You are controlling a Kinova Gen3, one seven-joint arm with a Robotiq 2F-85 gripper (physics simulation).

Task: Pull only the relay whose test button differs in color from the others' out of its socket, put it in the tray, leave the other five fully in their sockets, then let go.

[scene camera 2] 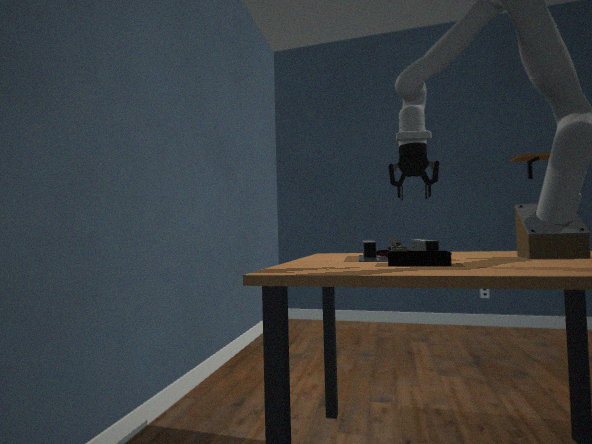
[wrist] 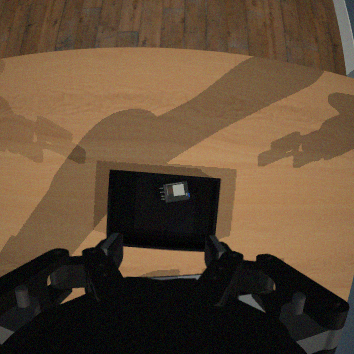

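Pixels of known places: gripper, fingertip midpoint: [scene camera 2: 414,199] [wrist: 163,246]; arm's base, link origin: [scene camera 2: 553,215].
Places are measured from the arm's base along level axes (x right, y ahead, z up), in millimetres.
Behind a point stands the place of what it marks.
Note:
A relay [wrist: 175,191] @[x -316, y 420, z -111 mm] lies on its side inside the black tray [wrist: 122,246] [scene camera 2: 419,258] @[x -338, y 399, z -114 mm], near the tray's far wall in the wrist view. It has a clear-grey case with a pale label, metal pins at its left end and a small blue spot at its right end. My gripper [scene camera 2: 414,195] @[x -289, y 408, z 50 mm] [wrist: 163,246] @[x -289, y 408, z 50 mm] is open and empty, high above the tray. In the scene view other relays [scene camera 2: 426,245] @[x -147, y 383, z -86 mm] show behind the tray, small and dark; their test buttons and how they sit in their sockets cannot be told.
The wooden table [scene camera 2: 310,267] @[x -403, y 687, z -135 mm] [wrist: 285,200] @[x -325, y 617, z -135 mm] bears everything. A dark block [scene camera 2: 369,249] @[x -181, y 558, z -96 mm] stands left of the tray on a light base, with small red and tan parts [scene camera 2: 396,246] @[x -129, y 477, z -89 mm] between them. The robot's base box [scene camera 2: 557,245] @[x -65, y 12, z -95 mm] is at the right.

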